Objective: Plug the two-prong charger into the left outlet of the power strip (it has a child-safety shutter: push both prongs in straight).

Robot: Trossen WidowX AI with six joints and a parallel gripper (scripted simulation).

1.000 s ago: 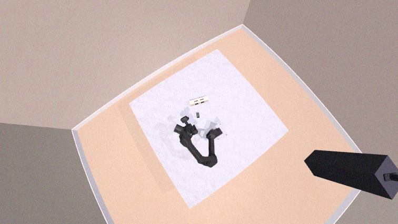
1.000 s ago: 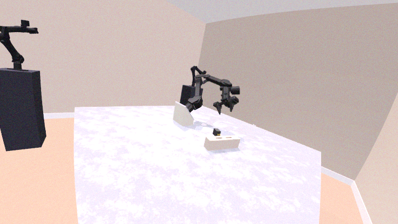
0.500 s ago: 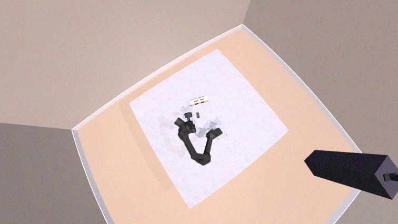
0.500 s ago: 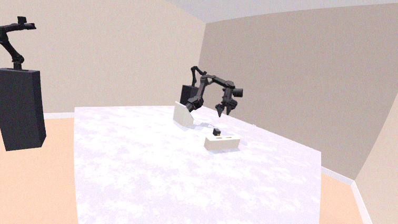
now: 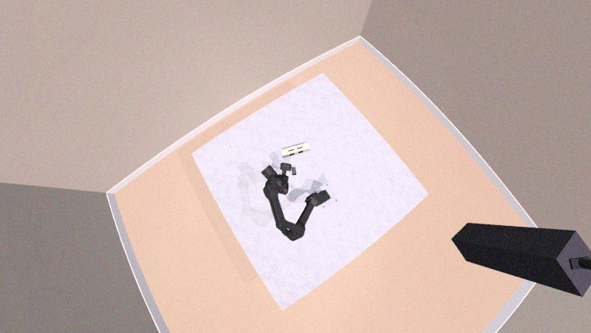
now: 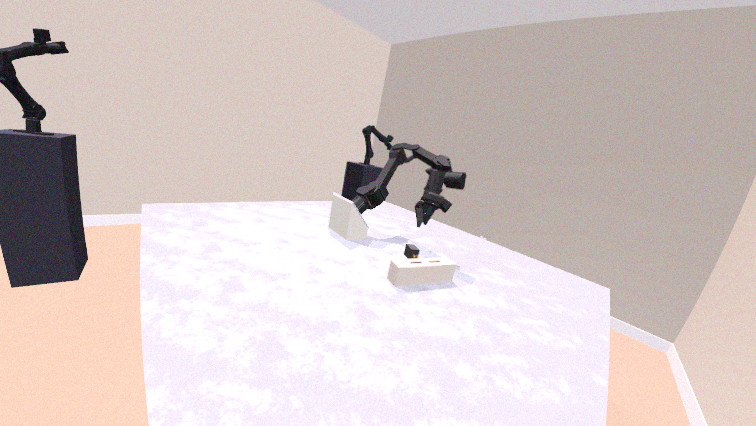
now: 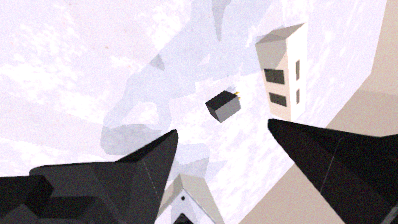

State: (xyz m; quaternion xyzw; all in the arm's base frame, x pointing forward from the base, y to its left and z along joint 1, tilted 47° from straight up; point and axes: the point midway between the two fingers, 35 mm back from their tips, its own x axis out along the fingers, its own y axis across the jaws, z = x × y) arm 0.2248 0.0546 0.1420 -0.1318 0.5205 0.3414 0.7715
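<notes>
The grey two-prong charger is 4 cm ahead of my gripper tip, 6 cm to the right of it and 8 cm below it.
</notes>
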